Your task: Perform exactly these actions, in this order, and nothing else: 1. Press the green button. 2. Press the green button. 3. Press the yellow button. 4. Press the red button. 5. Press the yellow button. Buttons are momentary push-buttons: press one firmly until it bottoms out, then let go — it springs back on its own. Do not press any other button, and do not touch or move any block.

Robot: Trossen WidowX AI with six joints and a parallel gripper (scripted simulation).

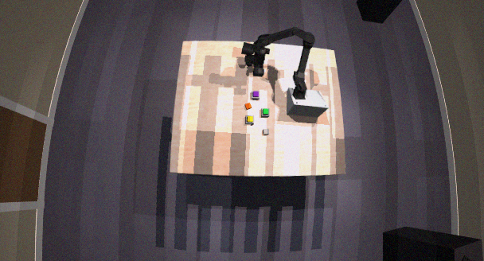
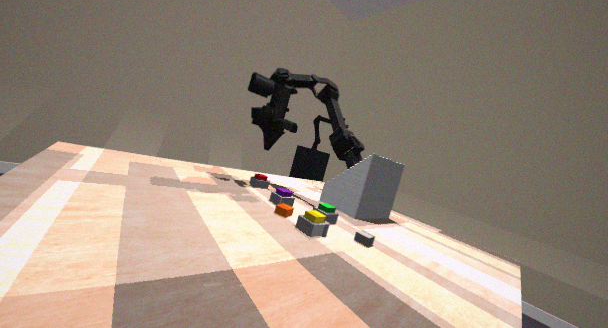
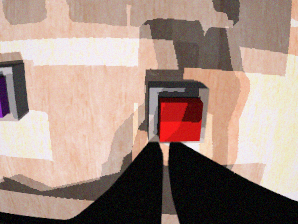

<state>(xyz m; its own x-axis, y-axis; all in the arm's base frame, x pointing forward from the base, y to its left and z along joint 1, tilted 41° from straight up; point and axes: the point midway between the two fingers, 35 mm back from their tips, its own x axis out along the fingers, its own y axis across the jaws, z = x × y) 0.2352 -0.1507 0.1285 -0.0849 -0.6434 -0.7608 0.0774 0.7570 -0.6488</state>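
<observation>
Right now the yellow button is 50 mm ahead of my gripper tip, 300 mm to the left of it and 90 mm below it. Also, from my gripper tip: red button: 20 mm behind, 20 mm to the right, 90 mm below; orange block: 60 mm ahead, 210 mm to the left, 120 mm below; purple button: 10 mm ahead, 140 mm to the left, 90 mm below.
</observation>
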